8 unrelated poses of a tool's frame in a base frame.
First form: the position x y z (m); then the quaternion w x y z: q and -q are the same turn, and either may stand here.
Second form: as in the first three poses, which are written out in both.
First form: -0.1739 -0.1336 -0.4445 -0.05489 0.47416 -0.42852 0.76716
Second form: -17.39 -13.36 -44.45 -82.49 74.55 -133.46
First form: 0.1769 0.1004 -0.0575 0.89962 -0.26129 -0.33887 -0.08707
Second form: 17.69 10.04 -5.75 -30.99 -40.19 -10.33
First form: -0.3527 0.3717 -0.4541 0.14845 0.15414 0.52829 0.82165
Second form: -35.27 37.17 -45.41 25.39 87.04 135.37
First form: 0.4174 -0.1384 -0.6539 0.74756 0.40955 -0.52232 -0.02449
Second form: 41.74 -13.84 -65.39 51.33 -65.46 -3.07
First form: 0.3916 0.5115 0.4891 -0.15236 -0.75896 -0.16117 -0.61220
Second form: 39.16 51.15 48.91 124.77 26.50 100.64
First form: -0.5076 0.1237 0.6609 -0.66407 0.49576 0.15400 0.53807
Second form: -50.76 12.37 66.09 -64.17 -19.93 -69.65
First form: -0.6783 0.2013 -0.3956 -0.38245 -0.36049 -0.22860 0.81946
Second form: -67.83 20.13 -39.56 52.68 33.41 -119.76
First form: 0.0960 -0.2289 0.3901 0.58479 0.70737 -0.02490 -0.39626
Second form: 9.60 -22.89 39.01 94.55 -3.33 -52.96
